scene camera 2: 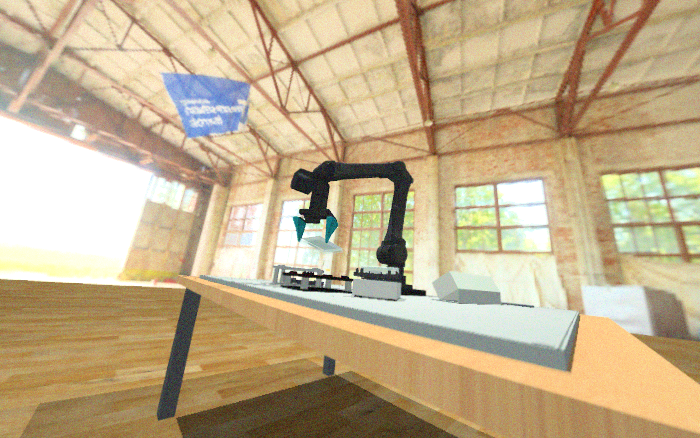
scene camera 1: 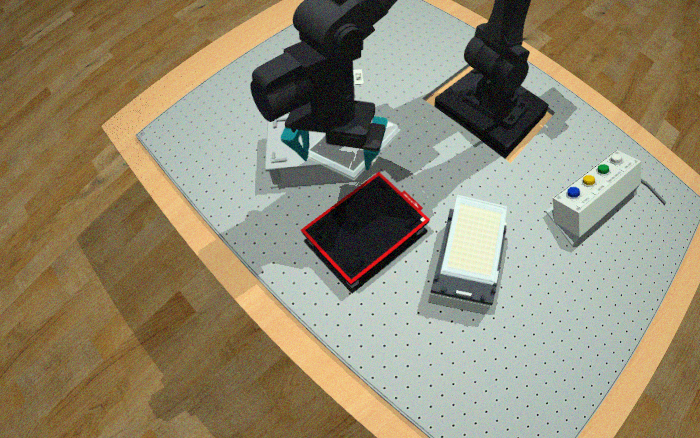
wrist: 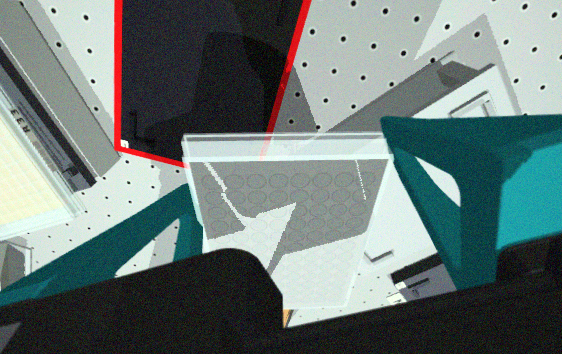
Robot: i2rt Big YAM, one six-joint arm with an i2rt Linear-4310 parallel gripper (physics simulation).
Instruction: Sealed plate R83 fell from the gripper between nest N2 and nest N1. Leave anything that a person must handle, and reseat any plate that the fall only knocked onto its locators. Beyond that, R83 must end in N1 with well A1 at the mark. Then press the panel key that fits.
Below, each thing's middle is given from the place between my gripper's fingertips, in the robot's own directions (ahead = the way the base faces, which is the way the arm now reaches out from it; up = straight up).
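From the clear well plate [scene camera 1: 349, 162], my hand is 10 mm to the left and 50 mm past it. There's a black plate with red rim [scene camera 1: 365, 225] as well, and that one's 60 mm to the left of my hand, 10 mm ahead of it and 100 mm below it. Going by their middles, the clear well plate is the nearest to my hand of the things named here.
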